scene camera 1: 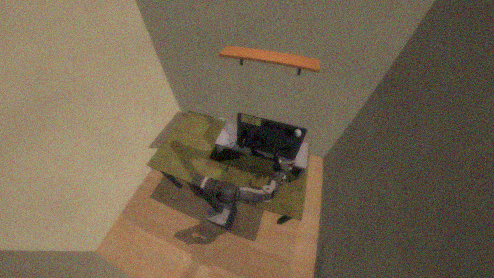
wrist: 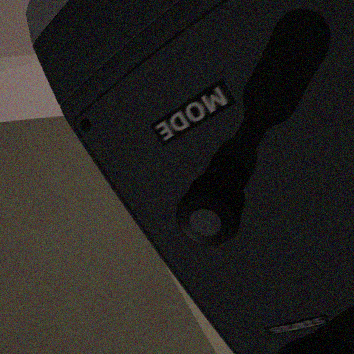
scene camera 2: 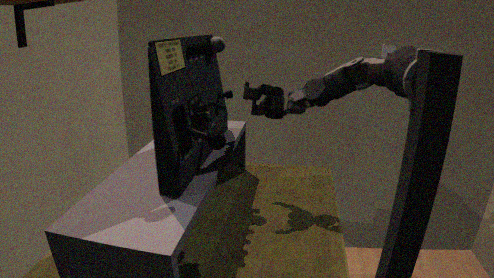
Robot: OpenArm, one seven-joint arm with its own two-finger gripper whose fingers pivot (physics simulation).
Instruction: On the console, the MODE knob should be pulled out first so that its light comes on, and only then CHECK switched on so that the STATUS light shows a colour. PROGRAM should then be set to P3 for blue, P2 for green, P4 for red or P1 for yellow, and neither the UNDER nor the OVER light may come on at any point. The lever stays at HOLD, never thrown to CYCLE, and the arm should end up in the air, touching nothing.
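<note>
The dark console [scene camera 1: 262, 138] [scene camera 2: 162, 115] stands upright with a yellow note [scene camera 1: 251, 120] [scene camera 2: 170, 57]. Its MODE knob [scene camera 2: 228, 94] [wrist: 205, 222] sticks out from the panel near the MODE label [wrist: 192, 113]; no lit light shows beside it. The STATUS dome [scene camera 1: 298, 132] [scene camera 2: 217, 44] is greyish, without colour. The lever's ball [scene camera 2: 216, 142] sticks out low; its slot labels are unreadable. PROGRAM, CHECK and the UNDER and OVER lights are too dark to make out. My gripper [scene camera 1: 286, 165] [scene camera 2: 251, 99] is open and empty, in the air a short way in front of the MODE knob; its fingers do not show in the wrist view.
The console stands on a pale plinth [scene camera 2: 110, 200] [scene camera 1: 226, 136] on the olive table [scene camera 2: 300, 187] [scene camera 1: 292, 200]. An orange shelf [scene camera 1: 270, 56] hangs on the wall above and behind the console. The arm's dark column [scene camera 2: 425, 150] stands on the opposite side from the console.
</note>
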